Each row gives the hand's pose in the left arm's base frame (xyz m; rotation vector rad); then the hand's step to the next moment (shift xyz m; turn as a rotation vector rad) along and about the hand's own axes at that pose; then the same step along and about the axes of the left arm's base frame.
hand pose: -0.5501 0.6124 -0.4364 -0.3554 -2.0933 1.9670
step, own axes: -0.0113 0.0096 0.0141 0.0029 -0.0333 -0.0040
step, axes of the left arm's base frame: 0.0059 -0.0165 -0.0106 -0.0016 0.0027 0.0335
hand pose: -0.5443 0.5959 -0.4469 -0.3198 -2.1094 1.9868
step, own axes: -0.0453 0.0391 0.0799 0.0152 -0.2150 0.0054
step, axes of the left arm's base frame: 0.0185 -0.0875 -0.0443 -0.0170 -0.0131 0.2145
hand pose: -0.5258 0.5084 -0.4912 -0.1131 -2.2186 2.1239
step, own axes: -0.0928 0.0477 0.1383 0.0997 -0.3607 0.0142
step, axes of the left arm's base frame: 0.0788 -0.1447 -0.0535 -0.1028 -0.0197 0.3596
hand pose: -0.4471 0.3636 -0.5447 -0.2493 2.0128 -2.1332
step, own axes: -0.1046 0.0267 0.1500 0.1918 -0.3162 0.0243
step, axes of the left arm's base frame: 0.1402 -0.1193 -0.0163 -0.1879 -0.0556 0.3146
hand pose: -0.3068 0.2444 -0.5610 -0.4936 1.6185 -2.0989
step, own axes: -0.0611 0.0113 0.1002 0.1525 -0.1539 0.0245
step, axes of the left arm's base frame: 0.1058 -0.0504 0.0134 -0.1344 -0.0695 0.1570
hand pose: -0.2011 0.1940 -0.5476 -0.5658 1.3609 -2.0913
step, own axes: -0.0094 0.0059 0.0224 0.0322 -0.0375 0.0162
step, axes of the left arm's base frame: 0.0224 -0.0107 0.0030 -0.0227 -0.0206 0.0421
